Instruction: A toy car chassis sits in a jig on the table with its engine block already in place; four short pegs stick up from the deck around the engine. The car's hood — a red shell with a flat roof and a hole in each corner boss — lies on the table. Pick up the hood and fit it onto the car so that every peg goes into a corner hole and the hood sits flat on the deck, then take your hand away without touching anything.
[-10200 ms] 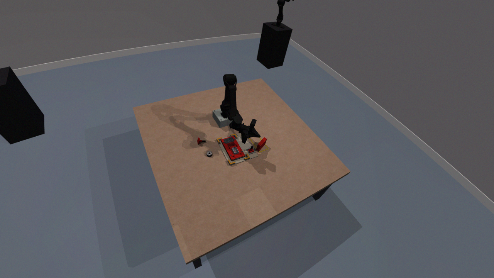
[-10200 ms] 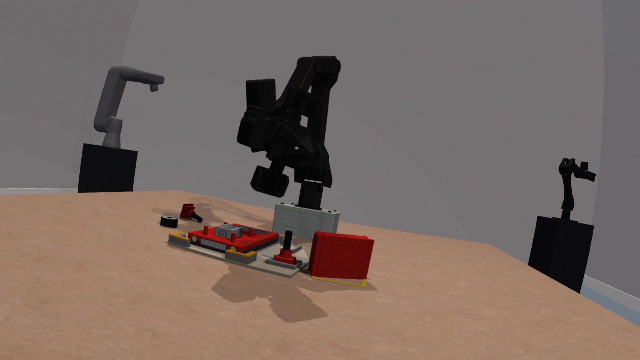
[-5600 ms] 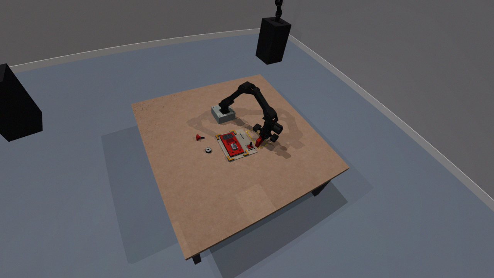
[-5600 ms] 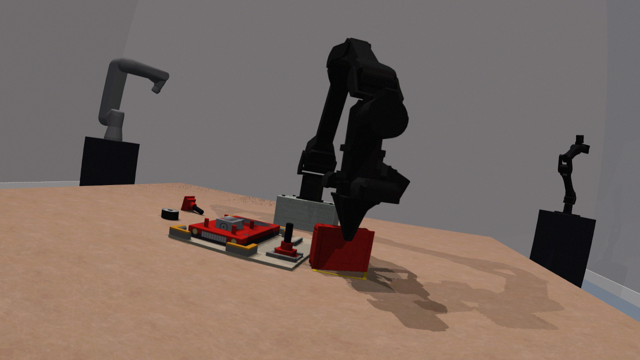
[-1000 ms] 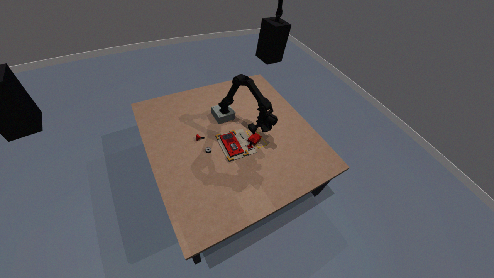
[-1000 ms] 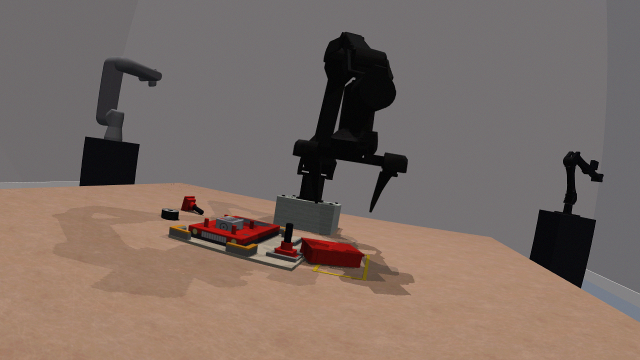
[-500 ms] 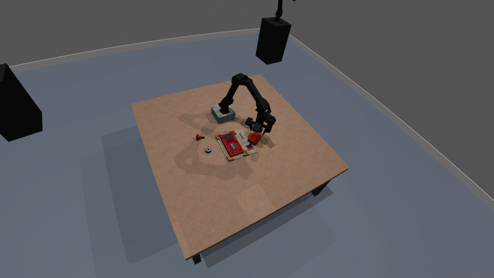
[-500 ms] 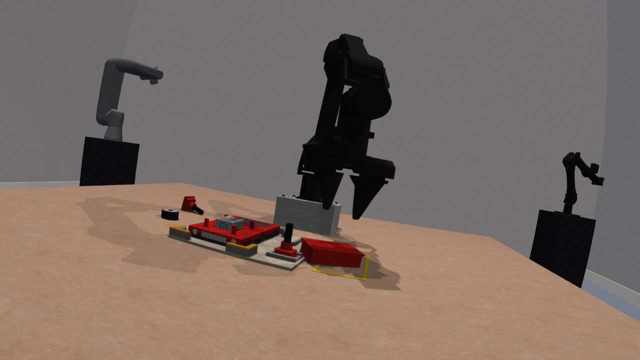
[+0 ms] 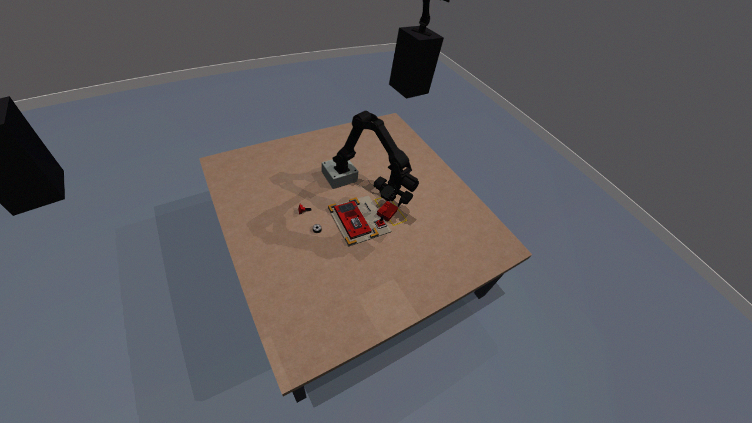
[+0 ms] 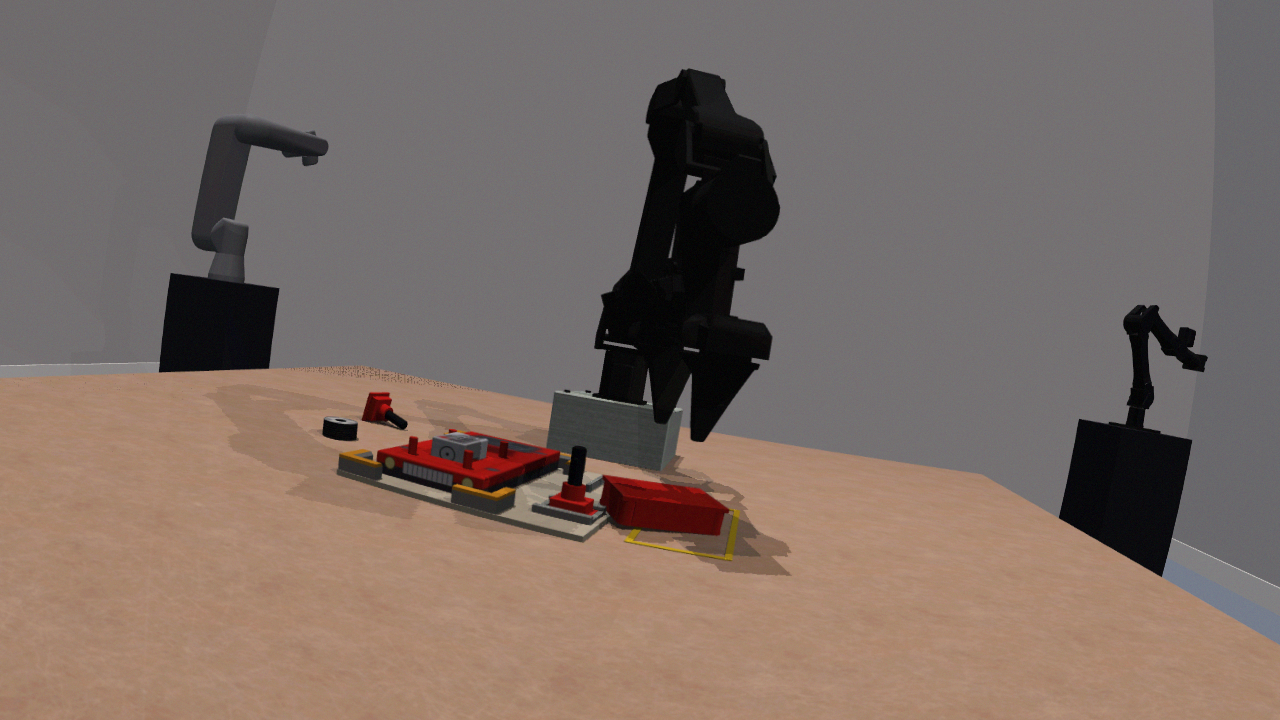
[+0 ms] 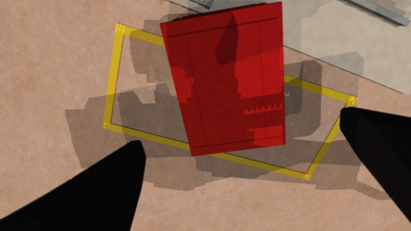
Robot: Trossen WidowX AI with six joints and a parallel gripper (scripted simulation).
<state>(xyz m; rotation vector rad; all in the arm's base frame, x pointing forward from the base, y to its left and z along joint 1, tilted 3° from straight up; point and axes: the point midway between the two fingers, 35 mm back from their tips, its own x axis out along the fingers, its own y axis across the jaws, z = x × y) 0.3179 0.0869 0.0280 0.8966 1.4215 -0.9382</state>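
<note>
Now: the red hood 6 cm below my gripper tip. The rest, counted from my gripper tip: grey engine block: 19 cm to the right, 6 cm below; jig base plate: 2 cm behind, 17 cm to the right, 7 cm below; black ring: 7 cm behind, 36 cm to the right, 7 cm below.
</note>
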